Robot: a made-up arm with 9 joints.
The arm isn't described. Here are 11 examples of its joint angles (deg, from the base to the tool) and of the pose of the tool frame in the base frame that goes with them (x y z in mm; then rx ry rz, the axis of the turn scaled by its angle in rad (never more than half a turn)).
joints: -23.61 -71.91 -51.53 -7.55 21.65 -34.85 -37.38 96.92 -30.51
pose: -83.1 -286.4 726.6 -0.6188 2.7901 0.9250
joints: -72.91 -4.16 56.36 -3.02 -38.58 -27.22 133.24 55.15 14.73
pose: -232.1 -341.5 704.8 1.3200 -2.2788 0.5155
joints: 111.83 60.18 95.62 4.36 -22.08 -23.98 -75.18 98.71 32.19
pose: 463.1 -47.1 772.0 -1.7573 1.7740 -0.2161
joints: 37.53 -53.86 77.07 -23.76 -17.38 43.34 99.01 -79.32 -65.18
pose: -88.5 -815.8 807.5 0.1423 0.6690 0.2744
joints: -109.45 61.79 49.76 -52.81 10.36 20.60 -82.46 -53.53 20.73
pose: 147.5 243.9 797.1 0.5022 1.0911 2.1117
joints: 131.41 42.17 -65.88 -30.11 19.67 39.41 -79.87 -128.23 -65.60
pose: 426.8 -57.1 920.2 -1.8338 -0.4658 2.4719
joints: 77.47 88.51 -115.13 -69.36 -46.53 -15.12 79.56 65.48 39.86
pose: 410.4 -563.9 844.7 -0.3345 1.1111 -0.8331
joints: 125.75 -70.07 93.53 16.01 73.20 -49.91 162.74 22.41 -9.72
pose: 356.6 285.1 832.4 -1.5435 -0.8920 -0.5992
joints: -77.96 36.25 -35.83 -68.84 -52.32 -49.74 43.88 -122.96 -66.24
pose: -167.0 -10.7 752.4 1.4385 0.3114 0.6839
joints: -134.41 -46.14 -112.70 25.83 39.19 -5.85 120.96 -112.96 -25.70
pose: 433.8 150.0 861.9 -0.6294 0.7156 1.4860
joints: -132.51 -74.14 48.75 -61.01 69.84 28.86 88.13 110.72 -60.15
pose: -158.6 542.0 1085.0 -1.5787 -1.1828 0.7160
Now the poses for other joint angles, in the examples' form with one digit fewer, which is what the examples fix.
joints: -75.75 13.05 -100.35 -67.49 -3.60 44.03 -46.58 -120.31 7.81
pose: -254 -138 980 0.127 1.037 -1.115
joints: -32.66 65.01 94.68 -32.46 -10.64 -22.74 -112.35 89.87 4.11
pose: -118 -156 755 1.901 2.288 0.873
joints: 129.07 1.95 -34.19 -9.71 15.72 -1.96 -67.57 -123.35 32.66
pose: 543 -217 991 -0.205 -0.165 0.892
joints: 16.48 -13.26 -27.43 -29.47 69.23 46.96 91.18 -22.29 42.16
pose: 397 -131 1081 1.043 0.326 2.216
